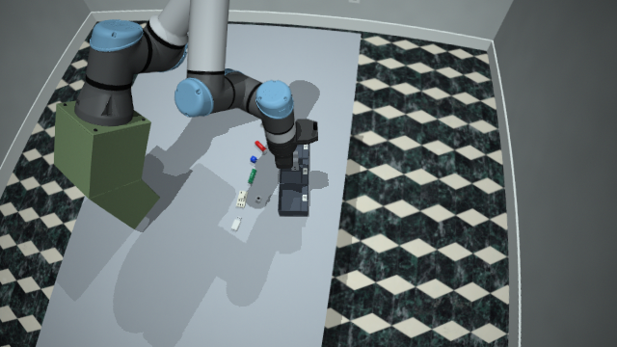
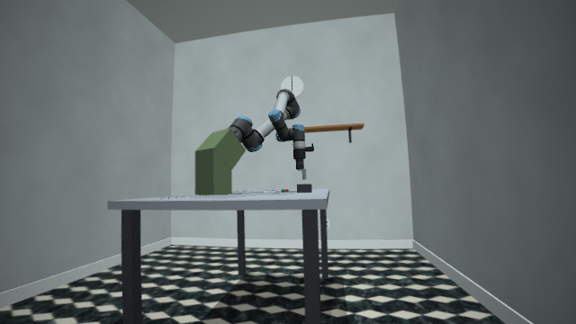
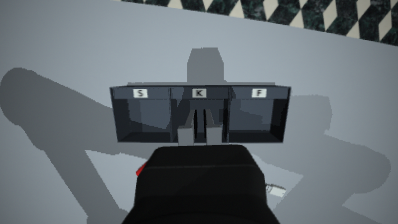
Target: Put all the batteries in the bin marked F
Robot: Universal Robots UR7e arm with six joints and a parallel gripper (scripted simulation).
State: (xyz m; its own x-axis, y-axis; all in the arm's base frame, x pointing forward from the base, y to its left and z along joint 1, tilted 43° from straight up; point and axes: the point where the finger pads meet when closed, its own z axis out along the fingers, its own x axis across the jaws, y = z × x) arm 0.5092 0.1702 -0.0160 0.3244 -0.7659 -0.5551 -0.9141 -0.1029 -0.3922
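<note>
Right now my hand is 10 mm past the dark bin and 70 mm above it. Also, from my hand: green battery 130 mm behind, 40 mm to the right, 80 mm below; then blue die 150 mm behind, 20 mm to the left, 80 mm below; then ring-shaped part 90 mm behind, 100 mm to the right, 90 mm below.
</note>
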